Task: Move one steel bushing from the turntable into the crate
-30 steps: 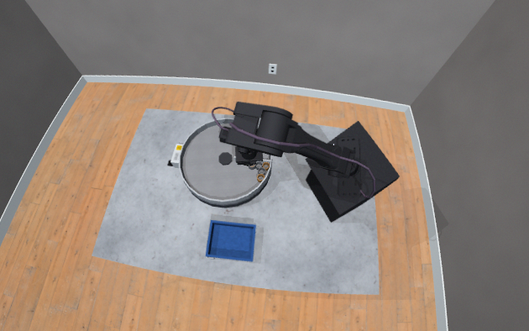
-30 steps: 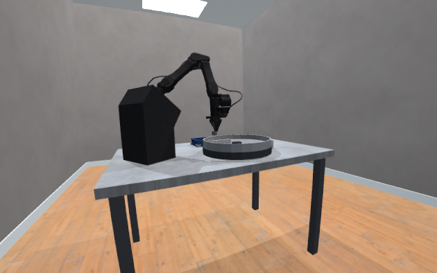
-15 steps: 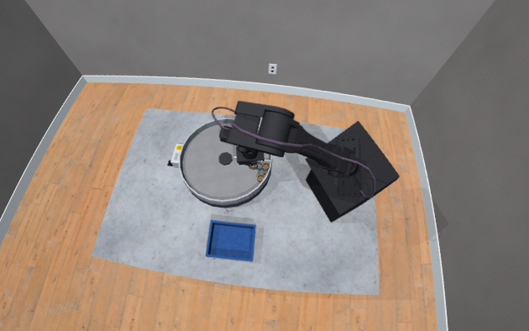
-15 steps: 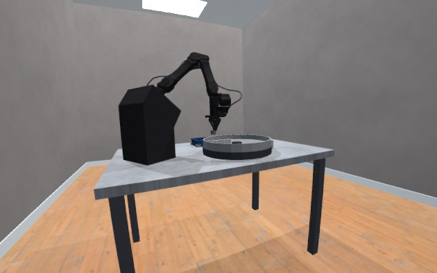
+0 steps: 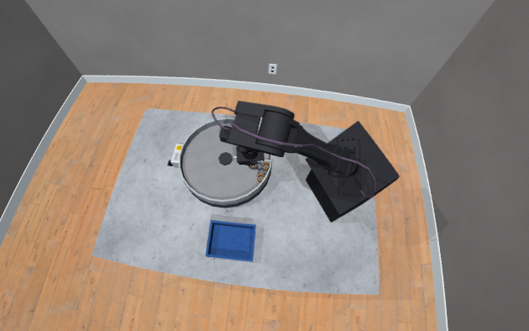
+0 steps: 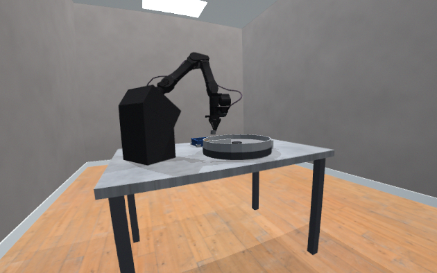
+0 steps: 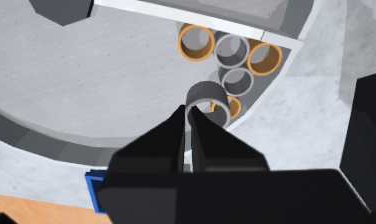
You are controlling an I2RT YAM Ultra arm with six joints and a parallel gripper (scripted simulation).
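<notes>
Now: the blue crate 31 cm to the left of my hand, 12 cm below it and 2 cm ahead of it. Round my hand: round grey turntable: 13 cm ahead, 9 cm below, 4 cm to the right.
</notes>
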